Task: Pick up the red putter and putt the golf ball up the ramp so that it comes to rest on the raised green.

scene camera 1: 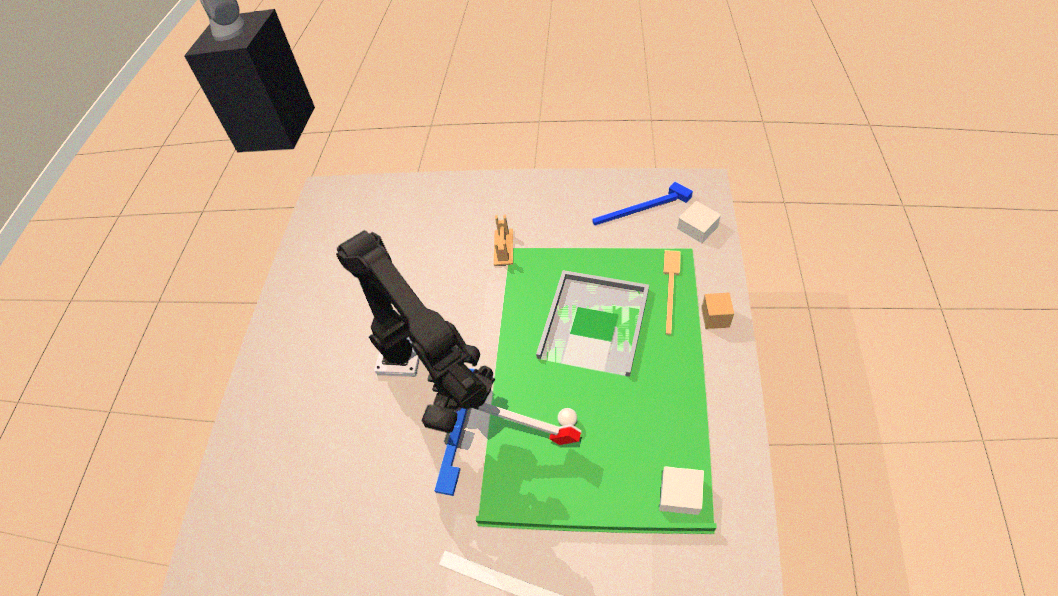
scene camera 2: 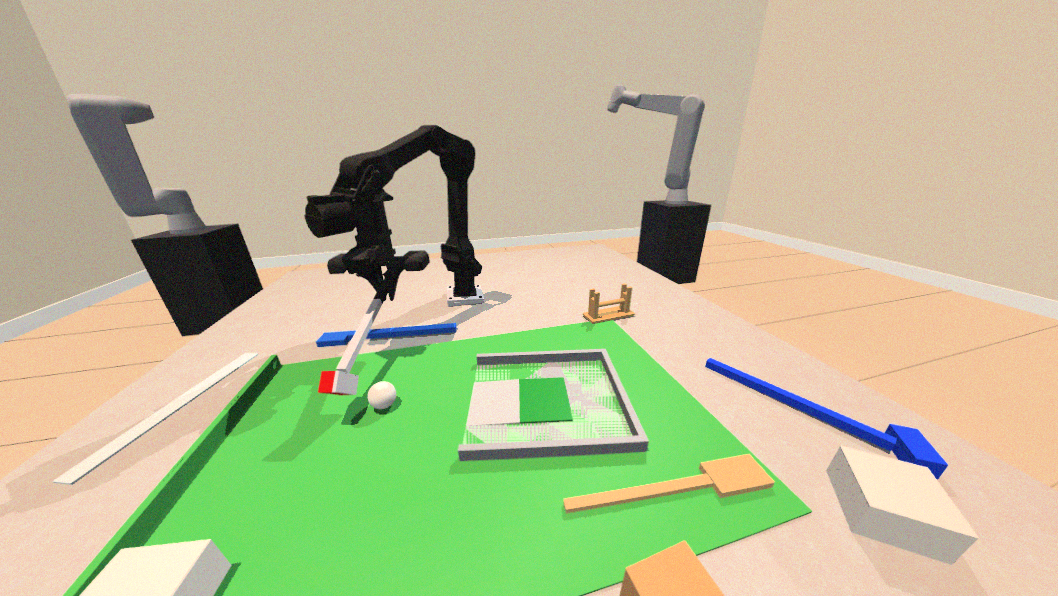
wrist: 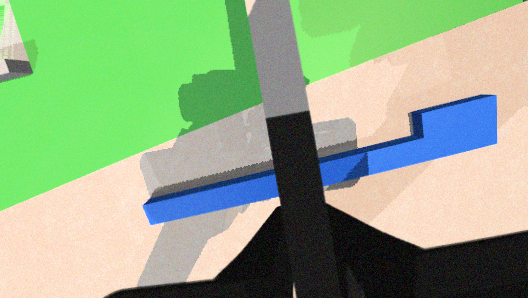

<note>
My gripper [scene camera 2: 388, 300] carries a red putter. I also see a blue putter [scene camera 2: 908, 444], a white strip [scene camera 2: 83, 468], a blue l-shaped bar [scene camera 2: 451, 327], a tan cube [scene camera 1: 717, 310], a green mat [scene camera 2: 306, 486] and a wooden gate [scene camera 2: 594, 315].
The blue putter shows as well in scene camera 1 [scene camera 1: 676, 191]. The blue l-shaped bar shows as well in scene camera 1 [scene camera 1: 448, 475] and in the wrist view [wrist: 470, 123]. My gripper is seen too in scene camera 1 [scene camera 1: 459, 404] and in the wrist view [wrist: 299, 211]. The wrist view does not show the blue putter: it is out of frame. The wrist view misses the white strip: it is out of frame.
</note>
